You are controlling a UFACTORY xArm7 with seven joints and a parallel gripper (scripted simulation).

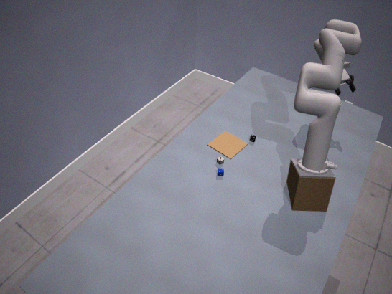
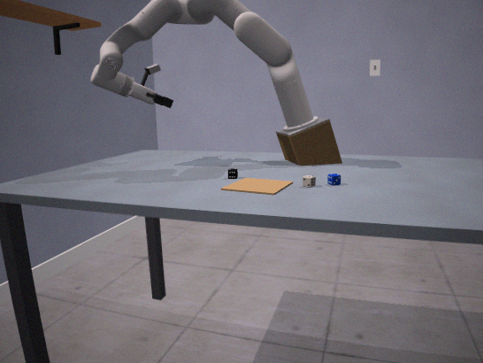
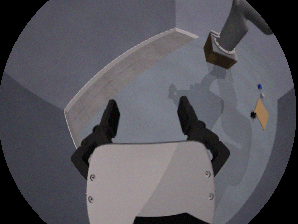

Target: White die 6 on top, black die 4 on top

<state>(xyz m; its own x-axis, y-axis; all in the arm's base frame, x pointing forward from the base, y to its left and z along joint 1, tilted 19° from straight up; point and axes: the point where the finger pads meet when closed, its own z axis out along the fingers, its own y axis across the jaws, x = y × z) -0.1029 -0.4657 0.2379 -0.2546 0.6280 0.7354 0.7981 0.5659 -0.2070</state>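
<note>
Now: hand 380 mm short of the black die, 310 mm to the right of it and 210 mm above it. The rest, counted from my hand: blue die 460 mm ahead, 590 mm to the left, 210 mm below; then white die 480 mm ahead, 520 mm to the left, 210 mm below; then mat 490 mm ahead, 390 mm to the left, 220 mm below.
</note>
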